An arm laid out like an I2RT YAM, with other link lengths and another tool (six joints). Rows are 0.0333 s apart.
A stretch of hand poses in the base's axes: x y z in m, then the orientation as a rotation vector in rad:
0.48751 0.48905 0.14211 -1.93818 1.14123 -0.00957
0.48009 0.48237 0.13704 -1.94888 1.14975 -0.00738
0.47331 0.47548 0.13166 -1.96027 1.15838 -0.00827
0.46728 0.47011 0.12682 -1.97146 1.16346 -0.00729
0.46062 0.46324 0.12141 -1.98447 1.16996 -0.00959
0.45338 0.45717 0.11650 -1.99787 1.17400 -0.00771
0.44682 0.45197 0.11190 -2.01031 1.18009 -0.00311
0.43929 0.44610 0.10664 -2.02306 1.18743 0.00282
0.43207 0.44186 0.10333 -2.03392 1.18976 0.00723
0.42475 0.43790 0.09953 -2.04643 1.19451 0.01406
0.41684 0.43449 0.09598 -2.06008 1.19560 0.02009
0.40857 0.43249 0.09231 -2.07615 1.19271 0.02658
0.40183 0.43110 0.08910 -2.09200 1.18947 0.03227
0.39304 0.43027 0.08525 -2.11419 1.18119 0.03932
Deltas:
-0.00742 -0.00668 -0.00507 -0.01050 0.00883 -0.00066
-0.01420 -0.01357 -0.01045 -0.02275 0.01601 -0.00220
-0.02023 -0.01894 -0.01529 -0.03313 0.02245 -0.00096
-0.02689 -0.02581 -0.02070 -0.04663 0.02814 -0.00107
-0.03413 -0.03188 -0.02561 -0.05823 0.03525 0.00191
-0.04069 -0.03708 -0.03021 -0.06863 0.04480 0.00418
-0.04822 -0.04295 -0.03547 -0.07918 0.05588 0.00624
-0.05544 -0.04719 -0.03878 -0.08729 0.06292 0.01017
-0.06276 -0.05115 -0.04258 -0.09662 0.07313 0.01400
-0.07067 -0.05456 -0.04613 -0.10616 0.08134 0.02017
-0.07894 -0.05656 -0.04980 -0.11645 0.08853 0.02974
-0.08568 -0.05795 -0.05301 -0.12678 0.09502 0.03912
-0.09447 -0.05878 -0.05686 -0.14058 0.10171 0.05415

